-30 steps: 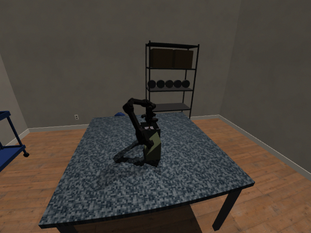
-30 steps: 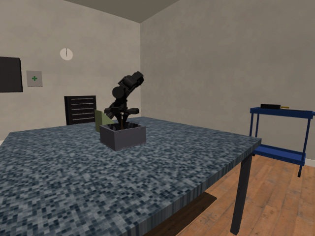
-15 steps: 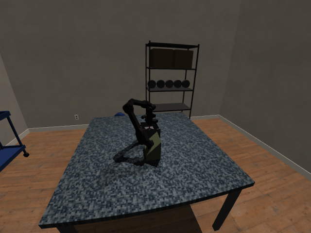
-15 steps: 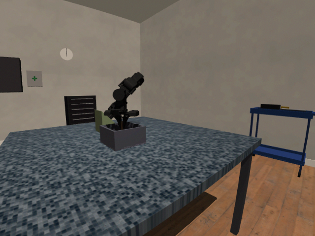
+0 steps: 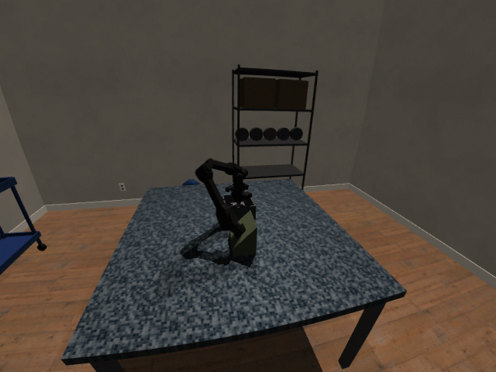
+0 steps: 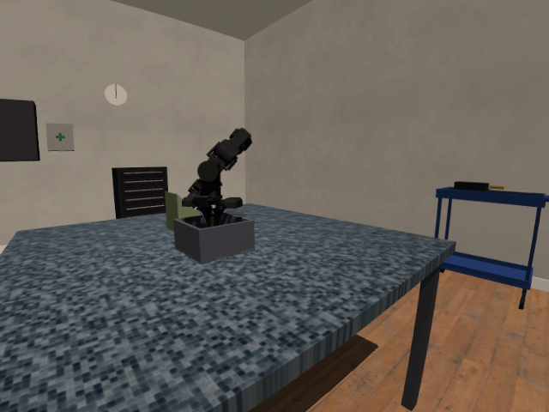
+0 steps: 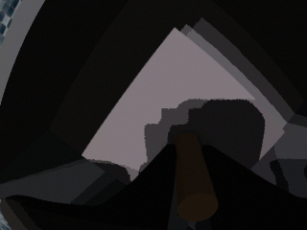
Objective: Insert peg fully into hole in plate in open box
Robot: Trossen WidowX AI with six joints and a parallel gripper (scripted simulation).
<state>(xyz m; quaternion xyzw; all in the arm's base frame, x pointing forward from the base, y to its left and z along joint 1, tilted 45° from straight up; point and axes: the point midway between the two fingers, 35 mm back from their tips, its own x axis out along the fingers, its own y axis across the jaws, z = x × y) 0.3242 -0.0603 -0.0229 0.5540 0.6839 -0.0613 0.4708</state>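
Now: the peg 40 mm below my hand. Round my hand: pale plate: 60 mm below; then dark grey box: 80 mm below.
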